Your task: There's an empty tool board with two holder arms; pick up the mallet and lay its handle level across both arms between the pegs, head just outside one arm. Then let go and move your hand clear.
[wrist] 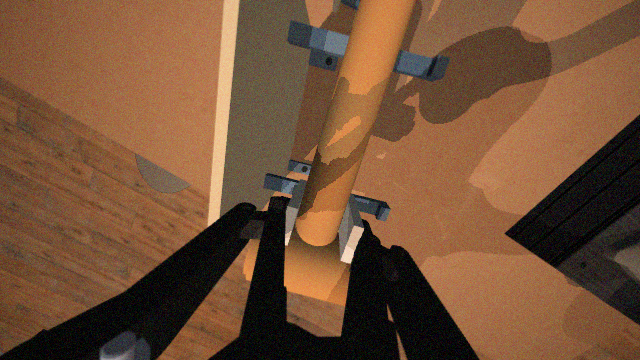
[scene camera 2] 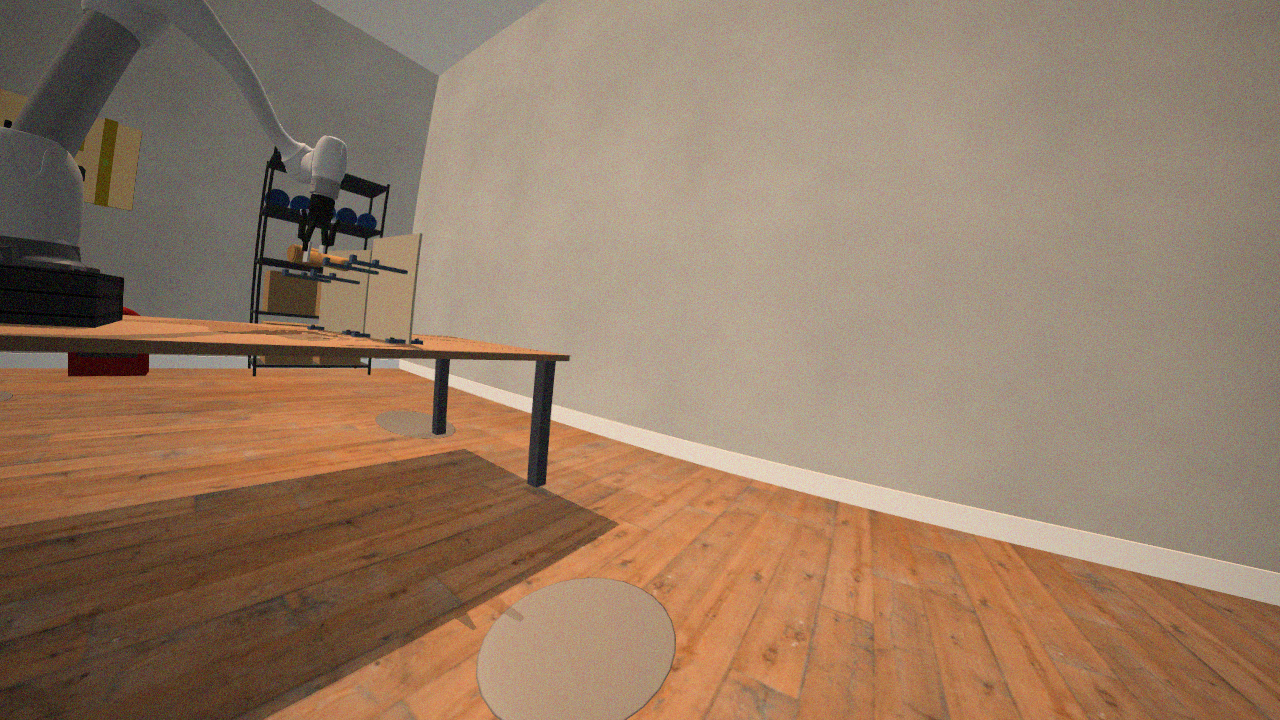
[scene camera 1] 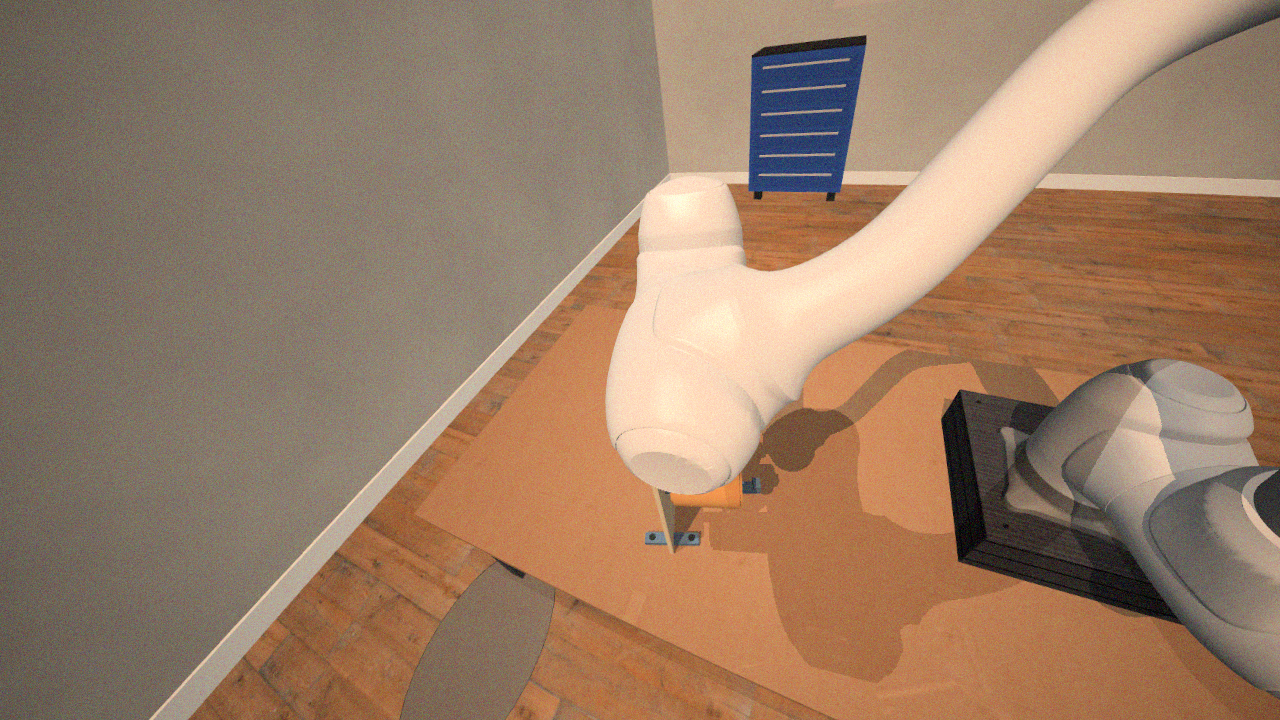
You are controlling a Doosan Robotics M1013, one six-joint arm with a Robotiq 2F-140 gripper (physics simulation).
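Frame: origin at the arm's base, x back, y left, z down, level; metres.
Where they show: gripper, fingertip midpoint: (wrist: pixel 323 199) (scene camera 2: pixel 313 263); arm's base, origin of the base link: (scene camera 2: pixel 22 267) (scene camera 1: pixel 1059 484).
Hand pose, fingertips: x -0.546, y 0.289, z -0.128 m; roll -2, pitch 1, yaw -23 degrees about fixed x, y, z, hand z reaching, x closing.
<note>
Each offset is from my fingertips to the centre of the thing. "*": to the spot under its first point. Level surfaces: height alone.
The orange mallet's head @(* dx +0.033, dy +0.071, dz -0.046 m) (scene camera 1: pixel 707 495) (scene camera 2: pixel 294 253) (wrist: pixel 315 275) sits outside the nearer blue holder arm (wrist: pixel 370 204). My gripper (scene camera 2: pixel 315 255) (wrist: pixel 323 199) is shut on the handle @(* dx -0.037, dy -0.078, dz -0.030 m) (wrist: pixel 350 115) close to the head; in scene camera 1 the robot's wrist hides it. In the wrist view the handle crosses over that arm and a farther holder arm (wrist: pixel 422 65), beside the upright tool board @(dx -0.052, dy -0.051, dz +0.085 m) (wrist: pixel 265 110) (scene camera 1: pixel 664 517). The handle looks about level in scene camera 2. Whether it touches the arms cannot be told. The far handle end is outside the wrist view.
Another tan board panel @(dx -0.140, dy -0.348, dz +0.070 m) (scene camera 2: pixel 393 295) with blue arms stands on the table @(dz +0.233 m) (scene camera 1: pixel 546 429) (scene camera 2: pixel 501 351). The robot's black base block (scene camera 1: pixel 962 492) (scene camera 2: pixel 62 300) is on the same table. A blue drawer cabinet (scene camera 1: pixel 796 120) and a dark shelf rack (scene camera 2: pixel 258 241) stand beyond it.
</note>
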